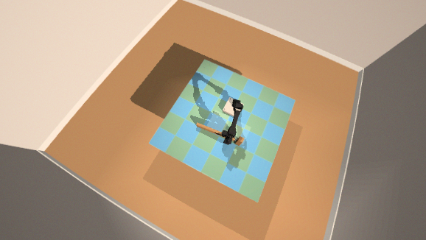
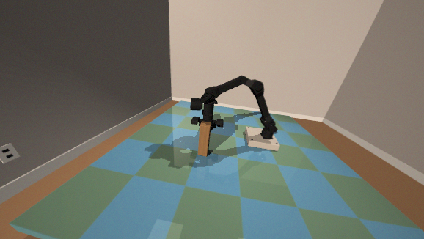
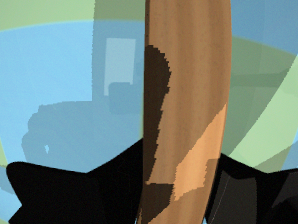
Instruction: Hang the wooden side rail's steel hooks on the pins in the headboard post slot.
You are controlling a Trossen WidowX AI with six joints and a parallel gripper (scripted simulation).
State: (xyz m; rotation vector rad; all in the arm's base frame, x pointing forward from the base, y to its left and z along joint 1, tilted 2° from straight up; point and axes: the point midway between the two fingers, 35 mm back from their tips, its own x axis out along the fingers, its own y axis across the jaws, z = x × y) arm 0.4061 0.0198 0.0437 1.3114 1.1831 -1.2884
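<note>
My gripper tip is 20 mm short of the wooden headboard post, 120 mm to the right of it and 40 mm below it.
</note>
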